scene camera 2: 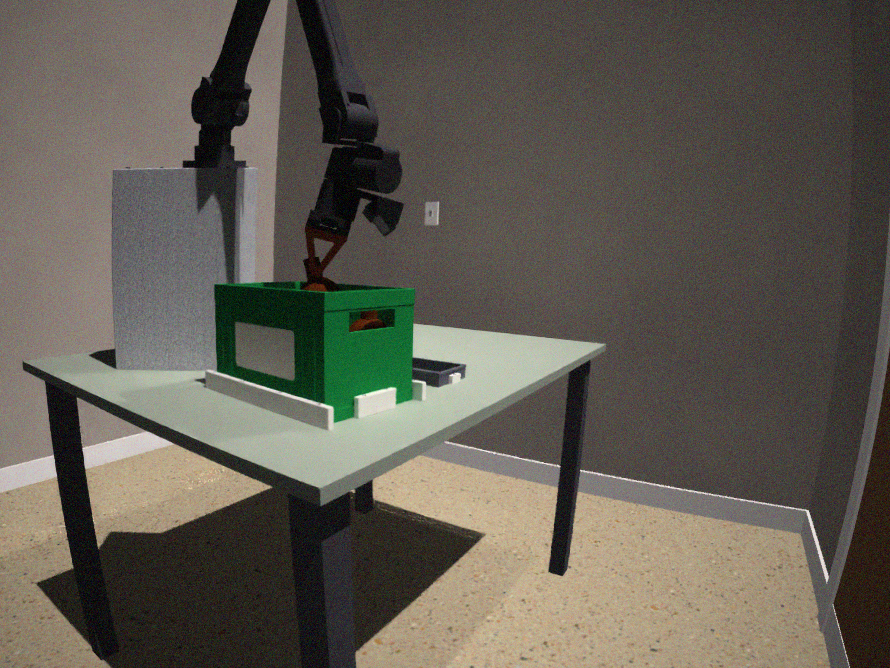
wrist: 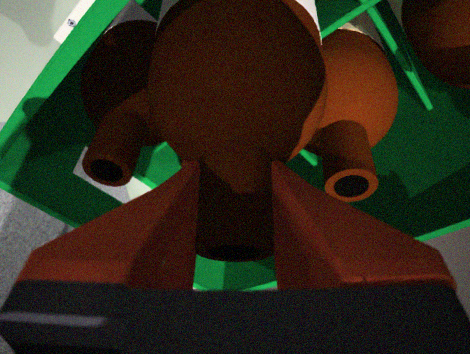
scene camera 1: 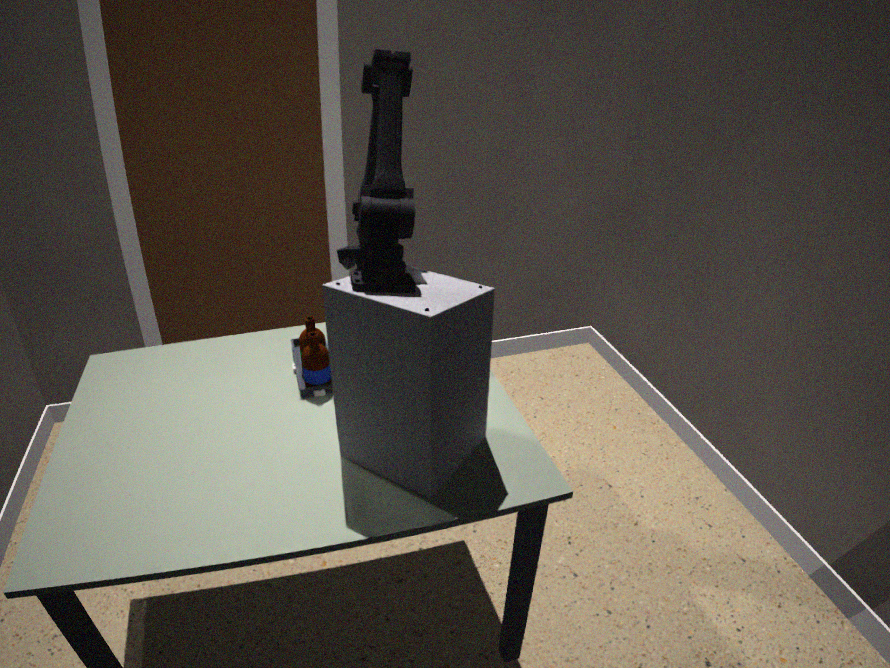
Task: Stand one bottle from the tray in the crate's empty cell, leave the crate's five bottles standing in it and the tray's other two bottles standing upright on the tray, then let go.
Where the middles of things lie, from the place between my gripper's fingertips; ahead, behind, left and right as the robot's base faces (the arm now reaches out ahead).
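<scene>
Crate rail (scene camera 2: 322, 416): 12 cm to the right of my hand, 2 cm ahead, 18 cm below.
</scene>
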